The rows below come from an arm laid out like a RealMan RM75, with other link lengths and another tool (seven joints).
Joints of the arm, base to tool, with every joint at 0 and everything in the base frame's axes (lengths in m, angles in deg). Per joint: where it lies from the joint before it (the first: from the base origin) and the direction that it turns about. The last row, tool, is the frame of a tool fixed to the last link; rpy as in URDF.
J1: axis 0 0 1 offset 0 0 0.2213
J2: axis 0 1 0 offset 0 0 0
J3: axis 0 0 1 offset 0 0 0.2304
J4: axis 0 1 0 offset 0 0 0
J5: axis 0 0 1 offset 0 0 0.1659
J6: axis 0 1 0 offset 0 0 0
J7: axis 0 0 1 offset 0 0 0.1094
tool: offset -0.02 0.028 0.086 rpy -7.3 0 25.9
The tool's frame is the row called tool.
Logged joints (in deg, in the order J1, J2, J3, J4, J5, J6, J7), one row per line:
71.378 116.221 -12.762 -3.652 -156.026 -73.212 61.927
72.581 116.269 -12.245 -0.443 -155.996 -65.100 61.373
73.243 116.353 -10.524 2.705 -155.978 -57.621 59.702
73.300 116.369 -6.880 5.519 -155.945 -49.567 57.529
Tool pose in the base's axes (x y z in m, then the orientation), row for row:
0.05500 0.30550 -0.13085 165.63 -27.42 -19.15
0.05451 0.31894 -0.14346 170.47 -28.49 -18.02
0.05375 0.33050 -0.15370 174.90 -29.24 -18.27
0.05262 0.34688 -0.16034 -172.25 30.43 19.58
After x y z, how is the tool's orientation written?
As a rotation vector, in degrees.
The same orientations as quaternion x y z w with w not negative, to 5 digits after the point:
0.97568 -0.16152 -0.11281 0.09608
0.97955 -0.16371 -0.10355 0.05433
0.98101 -0.16401 -0.10248 0.01513
-0.97805 0.17278 0.11118 0.03481

